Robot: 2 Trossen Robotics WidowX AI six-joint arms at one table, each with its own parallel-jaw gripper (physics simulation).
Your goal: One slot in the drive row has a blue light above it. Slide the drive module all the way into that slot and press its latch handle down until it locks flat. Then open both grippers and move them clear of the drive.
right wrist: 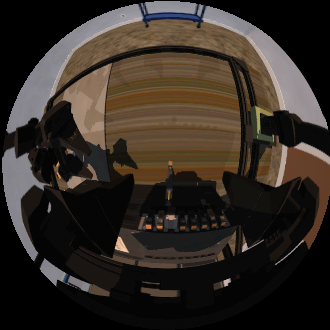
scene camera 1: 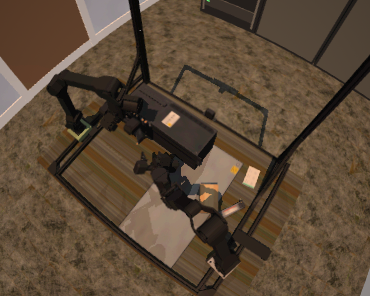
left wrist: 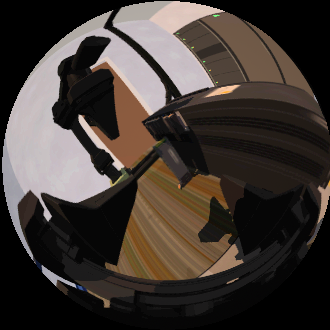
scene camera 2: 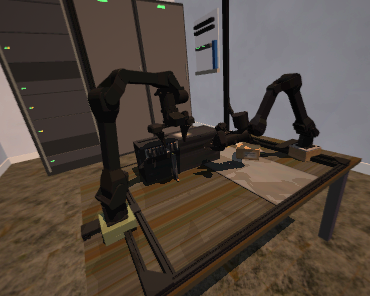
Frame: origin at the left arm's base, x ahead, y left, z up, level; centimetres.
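Where they show: left gripper, fingertip midpoint: (right wrist: 90, 166) (scene camera 1: 150, 151) (left wrist: 180, 180) (scene camera 2: 203, 147); right gripper, fingertip midpoint: (right wrist: 179, 177) (scene camera 1: 122, 129) (left wrist: 114, 138) (scene camera 2: 175, 144); left arm's base, origin of the base link: (scene camera 1: 224, 262) (scene camera 2: 305, 145); right arm's base, origin of the base link: (right wrist: 266, 124) (scene camera 1: 78, 128) (left wrist: 116, 176) (scene camera 2: 116, 216).
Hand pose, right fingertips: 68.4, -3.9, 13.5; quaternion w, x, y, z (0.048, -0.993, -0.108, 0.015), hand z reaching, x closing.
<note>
Things, the pixels of their top centre, and the offset from my right fingertips, as dx, dy, dz. "spot": a spot on its surface instead. Level surfaces: height alone.
- black drive chassis, middle of its top: (left wrist: 212, 90) (right wrist: 126, 247) (scene camera 1: 166, 115) (scene camera 2: 177, 135) -6.2, -19.5, -2.1
- grey drive module, middle of its top: (right wrist: 168, 194) (left wrist: 156, 143) (scene camera 2: 173, 154) (scene camera 1: 135, 128) +0.0, -5.7, -6.3
- grey mat, its level: dz -19.4
- orange-topped box, middle of its top: (scene camera 1: 209, 197) (scene camera 2: 248, 146) -44.0, -10.4, -13.5
- white card, middle of its top: (scene camera 1: 251, 177) -50.7, -34.1, -19.5
- small bar, surface spot: (scene camera 1: 233, 208) spot: -55.0, -16.3, -18.7
The black drive chassis (scene camera 1: 190, 137) (scene camera 2: 197, 150) (left wrist: 260, 120) stands at the back of the table, its row of orange-marked latches facing the scene cameras' left. The grey drive module (scene camera 2: 174, 164) (left wrist: 174, 164) sticks out of the row, an orange tip at its outer lower end. It also shows in the right wrist view (right wrist: 170, 182). The blue light cannot be made out. My right gripper (scene camera 1: 124, 123) (scene camera 2: 172, 137) (right wrist: 179, 177) is open and empty above the row, one finger on each side. My left gripper (scene camera 1: 150, 163) (left wrist: 180, 180) is open and empty beside the chassis, apart from the module.
A grey mat (scene camera 1: 155, 235) (scene camera 2: 270, 185) covers part of the wooden table. An orange-topped box (scene camera 1: 209, 192) (scene camera 2: 248, 151) stands on it behind my left arm. A white card (scene camera 1: 251, 176) and a small bar (scene camera 1: 233, 208) lie near the right. Dark frame rails edge the table.
</note>
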